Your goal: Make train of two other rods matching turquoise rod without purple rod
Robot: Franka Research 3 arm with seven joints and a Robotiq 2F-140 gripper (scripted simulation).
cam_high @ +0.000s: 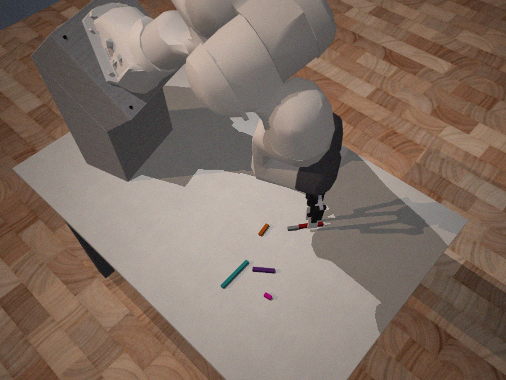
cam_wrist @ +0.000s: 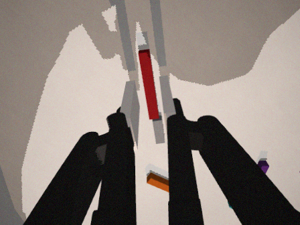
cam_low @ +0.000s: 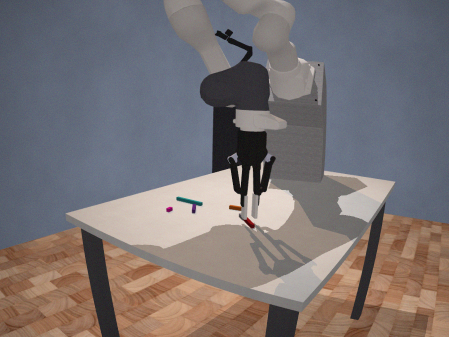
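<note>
My hand is 50 mm above the red rod. Round my hand: purple rod 20 mm ahead, 200 mm to the right, 50 mm below; grey rod 30 mm behind, 50 mm to the right, 50 mm below; orange rod 80 mm behind, 110 mm to the right, 50 mm below.
</note>
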